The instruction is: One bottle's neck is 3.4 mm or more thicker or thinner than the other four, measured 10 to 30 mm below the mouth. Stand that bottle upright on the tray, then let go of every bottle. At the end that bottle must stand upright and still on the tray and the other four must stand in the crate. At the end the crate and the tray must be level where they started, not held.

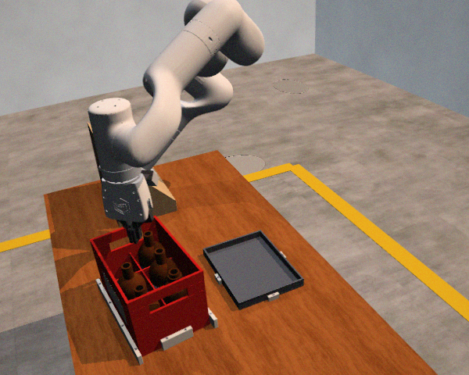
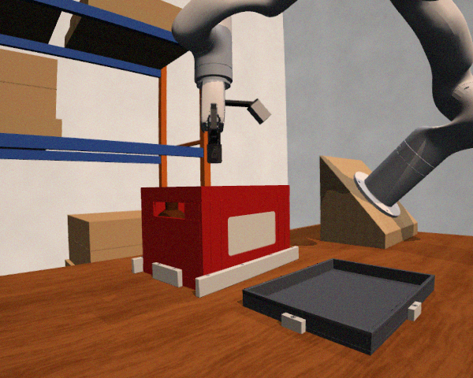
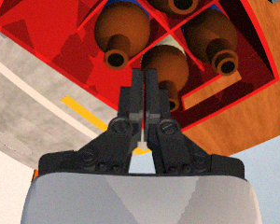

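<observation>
My hand is 160 mm above the red crate and 10 mm to the right of it. From my hand the other things lie so: dark grey tray (300 mm to the left, 230 mm below, 20 mm ahead); brown bottle (160 mm below, 90 mm ahead, 40 mm to the right).
</observation>
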